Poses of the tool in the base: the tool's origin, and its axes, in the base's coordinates. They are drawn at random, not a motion.
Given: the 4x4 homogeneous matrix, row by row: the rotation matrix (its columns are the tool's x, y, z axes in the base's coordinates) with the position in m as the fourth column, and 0 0 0 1 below. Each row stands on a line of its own.
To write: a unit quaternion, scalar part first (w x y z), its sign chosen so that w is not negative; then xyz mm. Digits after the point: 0 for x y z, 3 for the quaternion.
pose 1, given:
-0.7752 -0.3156 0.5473 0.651
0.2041 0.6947 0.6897 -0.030
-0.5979 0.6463 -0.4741 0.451
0 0 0 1
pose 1, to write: 0.334 -0.032 0.858 0.389 651 -30 451
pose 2, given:
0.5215 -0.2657 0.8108 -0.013
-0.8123 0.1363 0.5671 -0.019
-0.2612 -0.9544 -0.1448 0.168
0 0 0 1
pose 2, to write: 0.615 -0.618 0.436 -0.222 -13 -19 168
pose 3, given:
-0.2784 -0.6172 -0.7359 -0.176
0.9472 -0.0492 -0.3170 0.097
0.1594 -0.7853 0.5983 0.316
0 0 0 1
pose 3, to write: 0.564 -0.208 -0.397 0.694 -176 97 316
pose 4, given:
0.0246 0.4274 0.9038 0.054
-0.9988 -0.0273 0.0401 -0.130
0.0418 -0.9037 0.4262 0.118
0 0 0 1
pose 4, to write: 0.597 -0.396 0.361 -0.598 54 -130 118
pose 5, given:
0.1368 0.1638 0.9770 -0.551
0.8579 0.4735 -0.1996 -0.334
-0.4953 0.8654 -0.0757 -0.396
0 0 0 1
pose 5, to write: 0.619 0.430 0.594 0.280 -551 -334 -396
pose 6, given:
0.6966 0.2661 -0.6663 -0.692
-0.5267 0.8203 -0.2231 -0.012
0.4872 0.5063 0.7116 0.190
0 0 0 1
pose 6, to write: 0.898 0.203 -0.321 -0.221 -692 -12 190
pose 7, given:
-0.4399 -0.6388 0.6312 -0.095
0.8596 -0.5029 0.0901 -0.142
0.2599 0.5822 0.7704 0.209
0 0 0 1
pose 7, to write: 0.455 0.270 0.204 0.824 -95 -142 209
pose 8, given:
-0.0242 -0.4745 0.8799 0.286
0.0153 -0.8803 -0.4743 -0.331
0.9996 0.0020 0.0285 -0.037
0 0 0 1
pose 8, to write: 0.176 0.676 -0.170 0.695 286 -331 -37
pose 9, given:
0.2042 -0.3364 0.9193 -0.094
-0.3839 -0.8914 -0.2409 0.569
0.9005 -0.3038 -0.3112 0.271
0 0 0 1
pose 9, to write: 0.020 -0.776 0.232 -0.587 -94 569 271
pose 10, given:
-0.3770 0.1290 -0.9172 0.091
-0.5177 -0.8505 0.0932 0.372
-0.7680 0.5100 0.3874 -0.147
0 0 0 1
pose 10, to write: 0.200 0.521 -0.187 -0.809 91 372 -147
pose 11, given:
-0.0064 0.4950 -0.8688 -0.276
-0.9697 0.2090 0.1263 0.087
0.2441 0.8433 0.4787 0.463
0 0 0 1
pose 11, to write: 0.648 0.277 -0.429 -0.565 -276 87 463
